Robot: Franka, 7 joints.
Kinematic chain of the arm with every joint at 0, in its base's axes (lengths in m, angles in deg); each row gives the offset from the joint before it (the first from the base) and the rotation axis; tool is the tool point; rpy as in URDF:
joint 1: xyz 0 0 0.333 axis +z
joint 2: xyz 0 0 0 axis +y
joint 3: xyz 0 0 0.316 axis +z
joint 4: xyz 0.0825 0 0 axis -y
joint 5: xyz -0.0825 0 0.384 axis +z
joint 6: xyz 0 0 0 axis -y
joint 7: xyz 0.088 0 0 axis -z
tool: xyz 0 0 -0.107 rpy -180 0 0
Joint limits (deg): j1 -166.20..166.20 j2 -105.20..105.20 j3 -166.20..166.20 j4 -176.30..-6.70 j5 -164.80..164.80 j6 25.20..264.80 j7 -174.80..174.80
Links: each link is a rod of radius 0.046 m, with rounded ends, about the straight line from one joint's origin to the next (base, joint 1, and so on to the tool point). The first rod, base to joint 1, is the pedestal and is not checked.
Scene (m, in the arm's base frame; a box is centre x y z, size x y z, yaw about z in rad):
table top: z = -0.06
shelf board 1: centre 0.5 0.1 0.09 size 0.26 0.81 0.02 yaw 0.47
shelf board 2: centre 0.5 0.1 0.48 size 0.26 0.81 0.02 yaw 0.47
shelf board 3: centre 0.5 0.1 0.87 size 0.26 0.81 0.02 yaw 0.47
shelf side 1: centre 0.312 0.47 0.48 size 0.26 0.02 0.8 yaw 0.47
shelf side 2: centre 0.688 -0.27 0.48 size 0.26 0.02 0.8 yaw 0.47
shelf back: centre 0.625 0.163 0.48 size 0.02 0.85 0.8 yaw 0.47
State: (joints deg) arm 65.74 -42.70 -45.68 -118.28 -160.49 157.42 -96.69
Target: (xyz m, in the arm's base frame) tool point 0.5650 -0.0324 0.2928
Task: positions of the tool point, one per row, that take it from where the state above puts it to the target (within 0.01 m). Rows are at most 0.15 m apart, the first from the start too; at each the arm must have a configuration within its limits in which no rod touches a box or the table.
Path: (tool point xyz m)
1: 0.3920 0.0005 0.6885
2: 0.3306 -0.0305 0.6895
3: 0.2646 -0.0528 0.6854
4: 0.3215 -0.0931 0.5922
5: 0.3491 -0.1249 0.4899
6: 0.3486 -0.1460 0.3875
7: 0.3235 -0.1551 0.2928
8: 0.3865 -0.1445 0.2882
9: 0.4497 -0.1207 0.2862
10: 0.5102 -0.0833 0.2876
11: 0.5650 -0.0324 0.2928

